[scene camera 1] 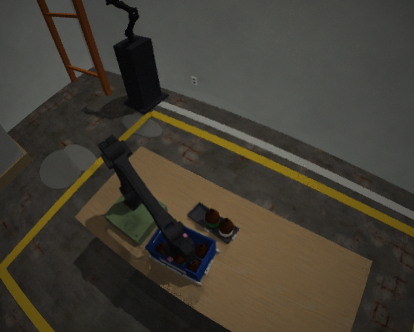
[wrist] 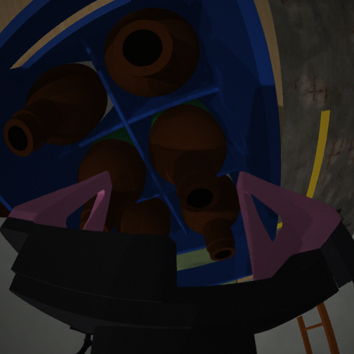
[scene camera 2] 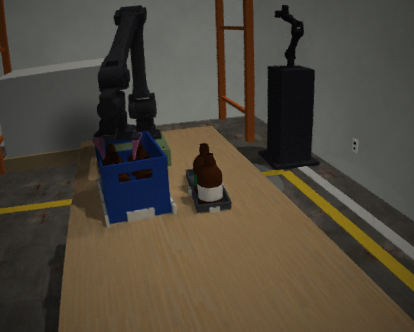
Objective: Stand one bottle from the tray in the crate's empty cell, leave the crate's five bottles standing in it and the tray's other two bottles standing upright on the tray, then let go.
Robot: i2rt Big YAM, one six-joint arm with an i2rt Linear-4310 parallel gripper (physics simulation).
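Frame: origin at the arm's base, x ahead, y left, z up, level; centimetres.
Seen in the pictures: gripper, fingertip midpoint: (scene camera 2: 118, 159); arm's base, link origin: (scene camera 1: 135, 199).
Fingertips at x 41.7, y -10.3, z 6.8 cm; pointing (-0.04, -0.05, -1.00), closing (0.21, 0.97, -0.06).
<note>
Offsets run from my fingertips to a thing's middle. Level surfaces: height alone.
My gripper (scene camera 1: 177, 247) (scene camera 2: 119, 157) (wrist: 173, 178), with pink fingers, is open above the blue crate @(dy +2.8, dx -1.1, dz -5.6 cm) (scene camera 1: 209, 258) (scene camera 2: 137, 197) (wrist: 260, 55). A brown bottle with a green label (wrist: 187, 142) stands in a middle cell, free between the spread fingers. Five more brown bottles show in the other cells in the wrist view, among them one at the top (wrist: 182, 65) and one at the left (wrist: 70, 102); the lower ones are partly hidden by the gripper. On the dark tray (scene camera 1: 197, 212) (scene camera 2: 225, 205), a green-labelled bottle @(dy +26.4, dx -0.1, dz -6.1 cm) (scene camera 1: 212, 218) (scene camera 2: 199, 165) and a white-labelled bottle @(dy +26.0, dx +8.8, dz -6.1 cm) (scene camera 1: 226, 227) (scene camera 2: 209, 178) stand upright.
The crate and the tray stand apart on the wooden table @(dz -14.3 cm) (scene camera 1: 280, 265) (scene camera 2: 200, 270). A green block (scene camera 1: 130, 222) (scene camera 2: 165, 150) lies at the arm's base, beside the crate. A second arm on a black pedestal (scene camera 1: 137, 72) (scene camera 2: 290, 115) and an orange frame (scene camera 1: 92, 47) (scene camera 2: 249, 75) stand beyond the table.
</note>
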